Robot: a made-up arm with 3 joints. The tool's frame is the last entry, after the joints. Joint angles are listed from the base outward. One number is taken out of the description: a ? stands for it. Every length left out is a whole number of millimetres.
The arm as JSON. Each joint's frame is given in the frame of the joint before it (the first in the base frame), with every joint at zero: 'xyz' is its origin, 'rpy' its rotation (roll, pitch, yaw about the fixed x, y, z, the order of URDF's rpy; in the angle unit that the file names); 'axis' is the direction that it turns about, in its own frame. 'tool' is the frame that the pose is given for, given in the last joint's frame.
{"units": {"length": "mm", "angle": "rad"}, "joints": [
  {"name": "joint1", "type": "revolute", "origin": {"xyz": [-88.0, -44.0, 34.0], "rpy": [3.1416, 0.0, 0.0]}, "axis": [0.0, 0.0, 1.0]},
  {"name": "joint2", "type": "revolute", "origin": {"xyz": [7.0, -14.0, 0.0], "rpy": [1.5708, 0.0, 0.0]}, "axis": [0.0, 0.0, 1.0]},
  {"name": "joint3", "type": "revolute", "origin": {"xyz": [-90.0, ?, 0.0], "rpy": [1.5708, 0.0, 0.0]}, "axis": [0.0, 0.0, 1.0]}
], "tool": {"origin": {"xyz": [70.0, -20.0, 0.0], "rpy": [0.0, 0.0, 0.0]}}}
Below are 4 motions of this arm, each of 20 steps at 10 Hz.
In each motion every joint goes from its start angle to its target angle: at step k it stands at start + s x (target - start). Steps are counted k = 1, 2, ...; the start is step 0. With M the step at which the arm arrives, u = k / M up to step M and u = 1 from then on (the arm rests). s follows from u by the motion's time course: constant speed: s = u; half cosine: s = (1 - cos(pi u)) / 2; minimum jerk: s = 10 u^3 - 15 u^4 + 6 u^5.
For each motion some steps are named. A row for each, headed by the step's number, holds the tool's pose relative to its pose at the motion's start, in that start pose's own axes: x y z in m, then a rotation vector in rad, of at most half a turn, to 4 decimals.
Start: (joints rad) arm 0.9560 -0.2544 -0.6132
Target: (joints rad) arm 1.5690 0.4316 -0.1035
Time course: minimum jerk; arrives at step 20
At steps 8, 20:
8: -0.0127 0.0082 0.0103 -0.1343 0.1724 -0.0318
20: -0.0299 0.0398 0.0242 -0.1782 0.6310 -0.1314

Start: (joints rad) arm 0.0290 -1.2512 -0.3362
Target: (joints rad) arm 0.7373 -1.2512 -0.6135
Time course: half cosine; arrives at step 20
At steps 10, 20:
10: -0.0045 -0.0205 0.0139 -0.3096 -0.1329 -0.2486
20: -0.0150 -0.0327 0.0339 -0.6030 -0.3100 -0.4892

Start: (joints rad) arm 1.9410 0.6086 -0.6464
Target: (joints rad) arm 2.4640 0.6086 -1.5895
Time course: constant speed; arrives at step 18
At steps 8, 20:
8: -0.0331 -0.0168 -0.0063 0.0883 0.1018 -0.6092
20: -0.0909 -0.0058 -0.0076 0.1406 0.2889 -1.3646

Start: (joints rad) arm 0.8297 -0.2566 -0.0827
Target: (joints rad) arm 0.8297 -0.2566 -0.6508
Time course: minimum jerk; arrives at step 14
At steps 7, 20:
7: -0.0084 -0.0188 0.0000 0.0000 0.0000 -0.2841
20: -0.0218 -0.0345 0.0000 0.0000 0.0000 -0.5681

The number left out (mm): 42.0
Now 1 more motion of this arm.
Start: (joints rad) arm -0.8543 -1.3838 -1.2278
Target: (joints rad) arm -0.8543 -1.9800 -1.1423
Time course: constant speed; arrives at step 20
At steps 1, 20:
1: 0.0005 0.0015 -0.0025 0.0281 -0.0101 0.0043
20: 0.0140 0.0411 -0.0372 0.5526 -0.2244 0.0830

